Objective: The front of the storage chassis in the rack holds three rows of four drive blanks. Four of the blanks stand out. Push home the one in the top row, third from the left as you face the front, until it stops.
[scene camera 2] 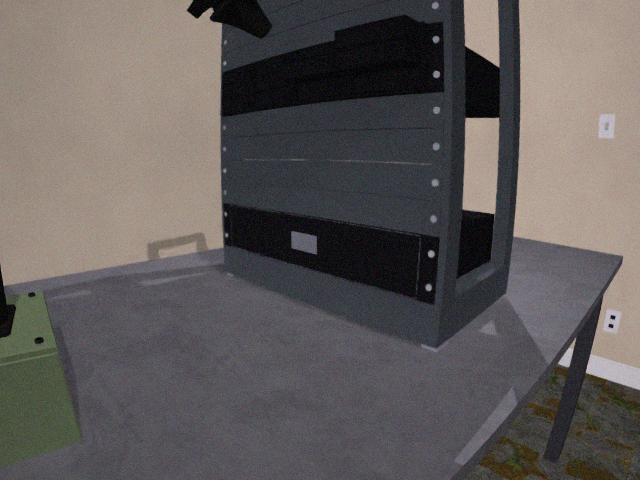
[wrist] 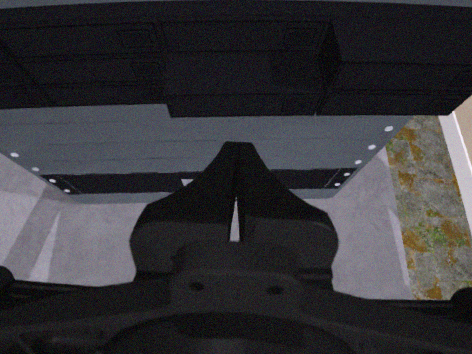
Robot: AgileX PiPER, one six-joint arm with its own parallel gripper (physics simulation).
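Observation:
The storage chassis (scene camera 2: 268, 85) (wrist: 80, 95) is a black band across the rack. In the wrist view, the top-row blank third from the left (wrist: 225, 37) shows as a dark front above a blank that stands out (wrist: 242, 106); how far the top one stands out is too dark to tell. To its right a top-row blank (wrist: 400, 42) stands out clearly. My gripper (scene camera 2: 263, 33) (wrist: 238, 160) is shut and empty. Its tips show below the chassis in the wrist view, apart from the blanks; in the scene view it is high before the rack's left part.
The grey rack (scene camera 2: 452, 206) stands on a grey table (scene camera 2: 258, 372). Plain grey panels (scene camera 2: 330, 180) and a black unit with a pale label (scene camera 2: 303, 242) sit below the chassis. A green box (scene camera 2: 36, 403) is at the left. Patterned floor (wrist: 430, 220) shows beyond the table.

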